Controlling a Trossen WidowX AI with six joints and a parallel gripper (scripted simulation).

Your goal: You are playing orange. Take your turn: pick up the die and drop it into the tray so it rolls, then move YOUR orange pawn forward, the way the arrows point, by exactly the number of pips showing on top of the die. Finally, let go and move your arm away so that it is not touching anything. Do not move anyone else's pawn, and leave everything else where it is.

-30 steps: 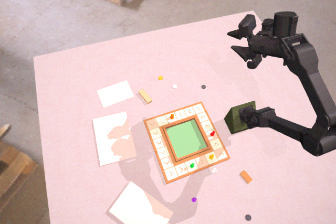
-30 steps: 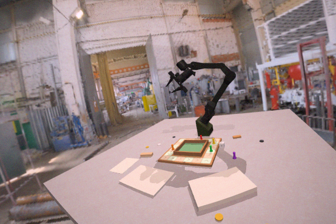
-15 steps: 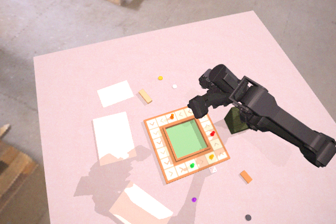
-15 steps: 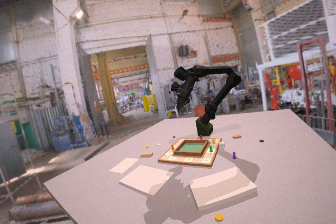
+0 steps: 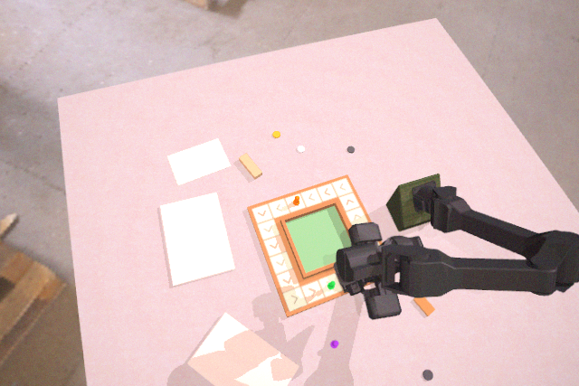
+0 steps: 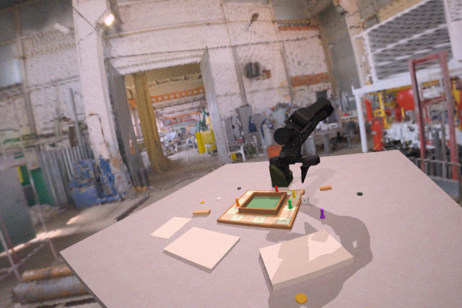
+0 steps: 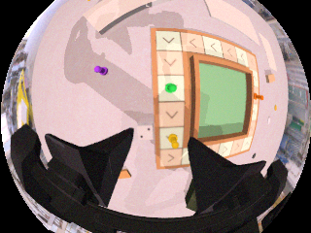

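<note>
The white die lies 2 cm behind my gripper tip, 2 cm to the left of it and 8 cm below it. Also, from my gripper tip: green pawn (5 cm ahead, 2 cm to the right, 7 cm below); yellow pawn (4 cm behind, 2 cm to the right, 7 cm below); purple pawn (9 cm ahead, 10 cm to the left, 8 cm below).
</note>
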